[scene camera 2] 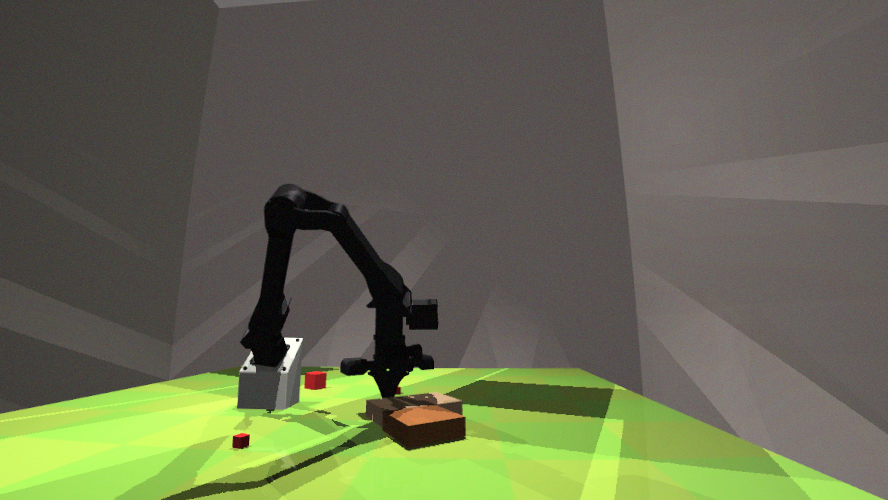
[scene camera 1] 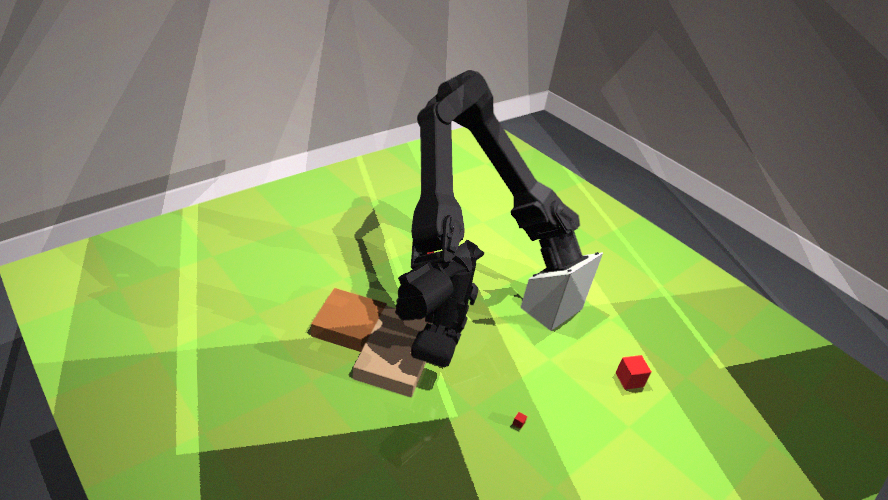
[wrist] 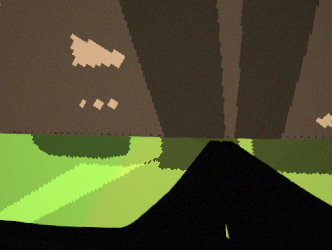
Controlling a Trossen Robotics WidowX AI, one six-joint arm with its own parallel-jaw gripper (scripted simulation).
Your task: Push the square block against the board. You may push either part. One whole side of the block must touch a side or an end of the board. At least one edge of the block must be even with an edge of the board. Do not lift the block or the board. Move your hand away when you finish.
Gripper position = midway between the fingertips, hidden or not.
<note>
The gripper (scene camera 2: pixel 387 407) is shut, holding nothing. Further things: a tan board (scene camera 1: pixel 386 361) and a square block (scene camera 1: pixel 346 319).
The tan board shows as well in scene camera 2 (scene camera 2: pixel 374 407) and in the wrist view (wrist: pixel 201 76). The square block also shows in scene camera 2 (scene camera 2: pixel 415 426). The gripper shows as well in scene camera 1 (scene camera 1: pixel 440 354) and in the wrist view (wrist: pixel 219 152). The wrist view misses the square block: it is out of frame.
</note>
